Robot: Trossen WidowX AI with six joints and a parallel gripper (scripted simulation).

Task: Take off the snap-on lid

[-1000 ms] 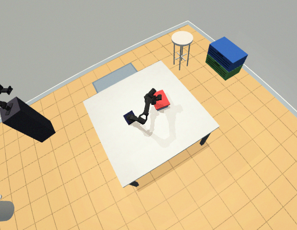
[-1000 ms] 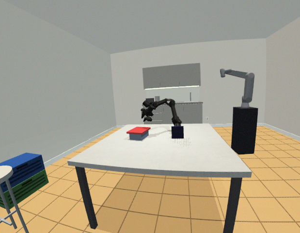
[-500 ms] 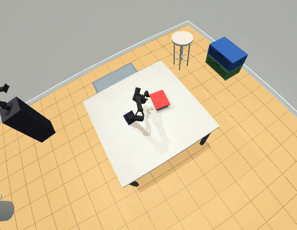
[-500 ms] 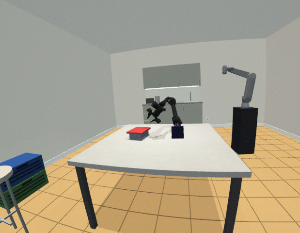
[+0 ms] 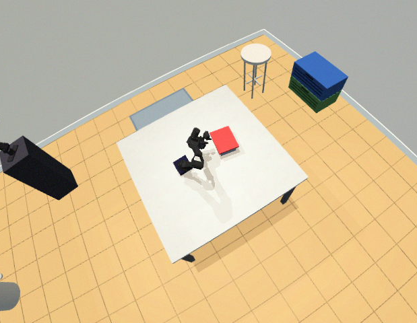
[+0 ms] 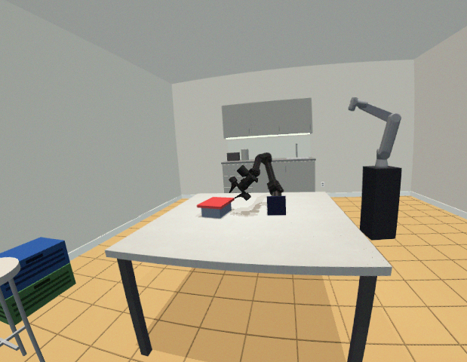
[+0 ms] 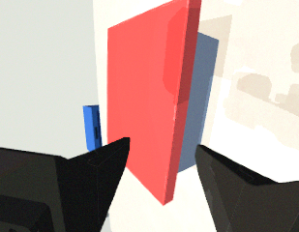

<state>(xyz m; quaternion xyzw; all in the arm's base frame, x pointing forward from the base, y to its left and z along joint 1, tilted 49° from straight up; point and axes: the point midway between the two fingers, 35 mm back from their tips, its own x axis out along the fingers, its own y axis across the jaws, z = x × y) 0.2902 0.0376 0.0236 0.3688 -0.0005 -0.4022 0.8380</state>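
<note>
The lid lies 12 cm ahead of my gripper tip, 4 cm to the right of it and 5 cm below it. The rest, counted from my gripper tip: storage box 12 cm ahead, 4 cm to the right, 9 cm below.
</note>
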